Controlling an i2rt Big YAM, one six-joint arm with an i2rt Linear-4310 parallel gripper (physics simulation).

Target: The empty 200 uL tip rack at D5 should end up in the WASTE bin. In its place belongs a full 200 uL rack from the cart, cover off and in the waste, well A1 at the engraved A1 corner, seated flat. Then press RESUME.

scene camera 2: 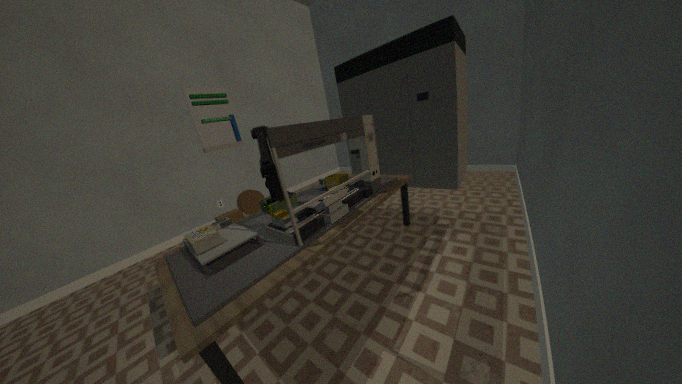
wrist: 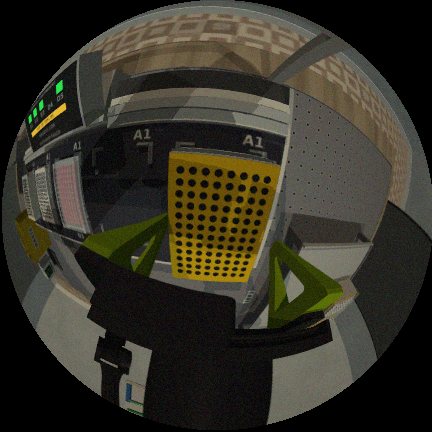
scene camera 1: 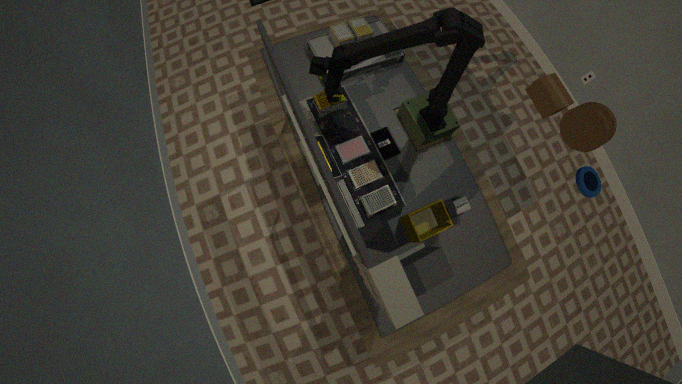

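Note:
The empty yellow 200 uL tip rack sits in the end deck slot, below an engraved A1 mark; all its holes are bare. My gripper is open and hangs just above the rack's near end, one green finger at each side, touching nothing. The yellow WASTE bin stands at the other end of the deck. Two covered racks, one white and one yellow, lie on the cart behind the deck; they also show in the second scene view.
A pink plate, a beige plate and a white plate fill other deck slots. The slot beside the yellow rack is dark. A status panel hangs at the left. A gantry bar spans the deck. The arm's green base stands beside it.

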